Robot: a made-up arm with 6 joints. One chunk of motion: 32 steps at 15 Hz.
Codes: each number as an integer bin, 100 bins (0 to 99) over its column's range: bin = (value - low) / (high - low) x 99, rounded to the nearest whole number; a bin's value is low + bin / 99 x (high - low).
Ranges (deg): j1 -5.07..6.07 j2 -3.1..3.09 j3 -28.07..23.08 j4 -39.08..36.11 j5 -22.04..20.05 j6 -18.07..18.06
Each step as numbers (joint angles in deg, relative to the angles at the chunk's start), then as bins.
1 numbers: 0.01 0.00 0.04 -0.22 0.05 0.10
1 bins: 45 50 54 51 52 50
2 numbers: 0.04 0.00 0.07 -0.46 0.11 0.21
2 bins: 45 50 54 51 52 50
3 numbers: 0.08 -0.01 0.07 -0.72 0.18 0.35
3 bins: 46 49 54 51 52 50
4 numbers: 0.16 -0.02 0.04 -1.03 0.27 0.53
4 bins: 46 49 54 50 52 51
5 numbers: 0.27 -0.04 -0.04 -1.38 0.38 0.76
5 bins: 47 49 54 50 53 52
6 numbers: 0.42 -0.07 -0.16 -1.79 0.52 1.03
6 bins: 49 48 54 49 53 52
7 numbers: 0.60 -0.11 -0.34 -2.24 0.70 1.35
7 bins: 50 48 54 49 53 53
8 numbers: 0.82 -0.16 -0.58 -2.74 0.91 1.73
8 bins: 52 47 53 48 54 54
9 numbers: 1.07 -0.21 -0.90 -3.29 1.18 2.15
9 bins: 55 46 53 47 55 55
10 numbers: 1.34 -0.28 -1.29 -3.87 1.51 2.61
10 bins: 57 45 52 46 55 57
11 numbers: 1.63 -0.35 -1.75 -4.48 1.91 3.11
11 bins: 60 44 51 46 56 58
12 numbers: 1.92 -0.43 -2.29 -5.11 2.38 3.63
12 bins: 62 43 50 45 57 59
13 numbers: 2.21 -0.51 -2.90 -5.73 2.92 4.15
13 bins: 65 41 49 44 59 61
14 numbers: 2.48 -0.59 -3.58 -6.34 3.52 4.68
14 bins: 67 40 47 43 60 62
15 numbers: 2.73 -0.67 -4.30 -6.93 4.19 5.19
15 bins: 69 39 46 42 62 64
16 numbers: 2.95 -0.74 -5.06 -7.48 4.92 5.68
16 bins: 71 38 45 42 63 65
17 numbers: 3.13 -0.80 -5.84 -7.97 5.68 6.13
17 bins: 73 37 43 41 65 66
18 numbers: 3.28 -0.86 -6.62 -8.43 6.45 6.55
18 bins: 74 36 42 40 67 67
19 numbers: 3.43 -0.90 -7.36 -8.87 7.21 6.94
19 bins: 76 35 40 40 69 69
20 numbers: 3.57 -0.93 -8.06 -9.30 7.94 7.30
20 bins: 77 35 39 39 71 70
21 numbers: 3.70 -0.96 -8.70 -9.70 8.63 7.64
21 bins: 78 34 37 39 72 70
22 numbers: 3.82 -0.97 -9.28 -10.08 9.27 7.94
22 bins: 79 34 36 38 74 71
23 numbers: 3.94 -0.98 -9.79 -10.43 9.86 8.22
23 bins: 80 34 35 38 75 72
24 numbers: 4.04 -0.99 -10.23 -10.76 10.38 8.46
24 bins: 81 34 35 37 76 73
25 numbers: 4.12 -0.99 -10.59 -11.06 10.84 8.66
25 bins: 82 34 34 37 77 73
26 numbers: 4.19 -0.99 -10.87 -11.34 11.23 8.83
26 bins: 82 34 33 37 78 74
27 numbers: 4.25 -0.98 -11.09 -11.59 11.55 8.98
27 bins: 83 34 33 36 79 74
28 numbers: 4.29 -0.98 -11.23 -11.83 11.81 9.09
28 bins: 83 34 33 36 80 74
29 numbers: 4.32 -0.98 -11.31 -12.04 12.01 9.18
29 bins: 83 34 32 36 80 75
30 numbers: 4.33 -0.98 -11.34 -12.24 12.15 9.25
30 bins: 84 34 32 35 80 75
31 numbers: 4.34 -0.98 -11.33 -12.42 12.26 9.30
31 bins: 84 34 32 35 81 75
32 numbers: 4.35 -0.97 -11.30 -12.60 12.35 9.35
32 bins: 84 34 32 35 81 75
